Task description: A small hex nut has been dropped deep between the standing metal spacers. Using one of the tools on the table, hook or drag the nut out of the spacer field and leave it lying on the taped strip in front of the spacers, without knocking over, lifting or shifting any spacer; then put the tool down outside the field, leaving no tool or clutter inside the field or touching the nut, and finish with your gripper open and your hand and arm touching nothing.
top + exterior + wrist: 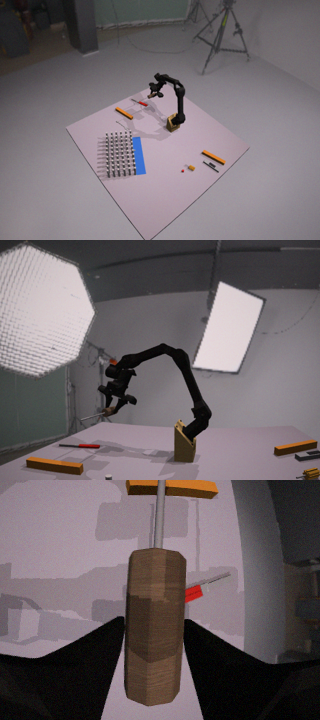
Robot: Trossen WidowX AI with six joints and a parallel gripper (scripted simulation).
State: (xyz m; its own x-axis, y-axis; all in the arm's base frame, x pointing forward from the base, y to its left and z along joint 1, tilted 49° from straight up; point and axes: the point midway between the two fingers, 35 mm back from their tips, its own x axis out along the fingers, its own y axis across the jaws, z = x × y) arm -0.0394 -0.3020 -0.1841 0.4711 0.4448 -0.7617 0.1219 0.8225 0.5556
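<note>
Right now the hook tool is 100 mm ahead of my gripper tip and 10 mm to the right of it. Round my gripper tip: red-handled tool 180 mm below, 160 mm to the right, 40 mm ahead; blue taped strip 480 mm ahead, 360 mm to the left, 180 mm below; small yellow tool 760 mm to the left, 230 mm ahead, 170 mm below.
</note>
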